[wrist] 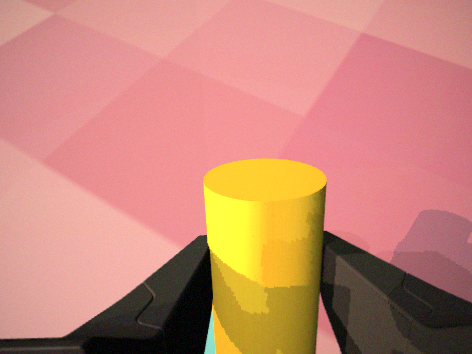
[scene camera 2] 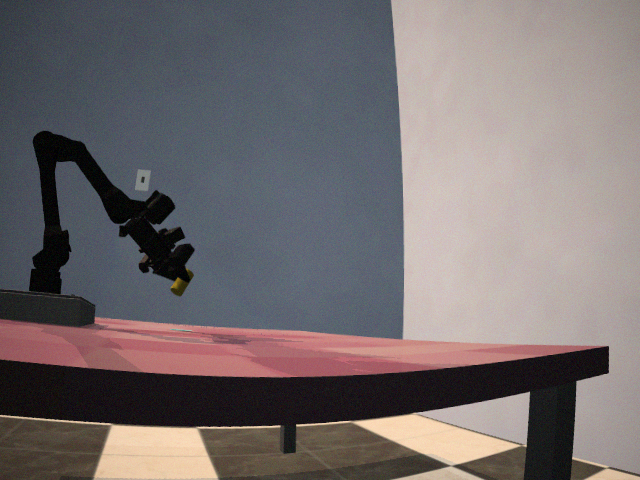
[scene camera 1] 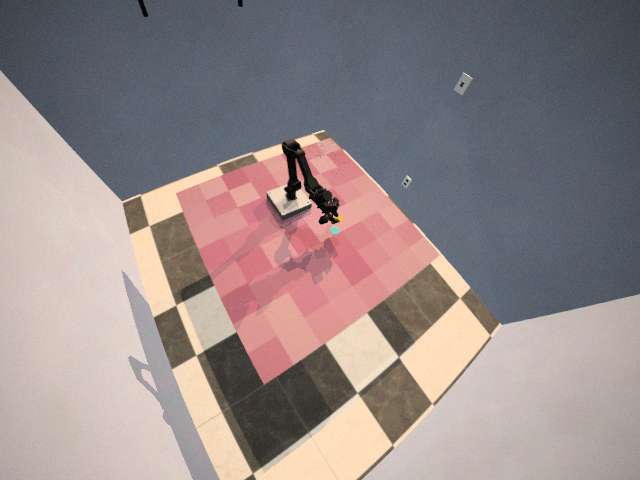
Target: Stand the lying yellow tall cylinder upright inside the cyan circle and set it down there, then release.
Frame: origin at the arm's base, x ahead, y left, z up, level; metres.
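Seen in the pictures: gripper, between the fingertips: [wrist: 262, 246] [scene camera 2: 185, 281] [scene camera 1: 338, 220]; arm's base, origin of its link: [scene camera 2: 43, 297] [scene camera 1: 291, 196].
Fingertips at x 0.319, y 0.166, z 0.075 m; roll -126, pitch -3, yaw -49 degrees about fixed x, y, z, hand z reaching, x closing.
Note:
Offsets run from my fingertips to a thing's top centre. "pt": to the spot under its first point. Level surfaces: height alone.
The yellow cylinder {dx -0.007, dy -0.006, dz +0.034 m} [scene camera 1: 339, 219] [scene camera 2: 179, 286] [wrist: 265, 225] is held in the air, well above the table. In scene camera 2 it is tilted, its upper end leaning right, away from the robot base. My gripper [scene camera 1: 334, 220] [scene camera 2: 183, 279] [wrist: 262, 246] is shut on it, one finger on each side; the wrist view shows one flat end beyond the fingertips. The cyan circle {pt dx -0.006, dy +0.005, dz -0.124 m} [scene camera 1: 334, 230] [scene camera 2: 181, 330] lies flat on the table, below the cylinder in scene camera 2. In the wrist view a sliver of the cyan circle [wrist: 210, 342] shows by the left finger; the cylinder and finger hide the rest.
The robot base [scene camera 1: 288, 202] [scene camera 2: 46, 308] stands on the pink patchwork table top {dz -0.125 m} [scene camera 1: 310, 297] [scene camera 2: 330, 361], to the left of the circle in scene camera 2. The arm's shadow falls across the table. A blue-grey wall rises beyond the table.

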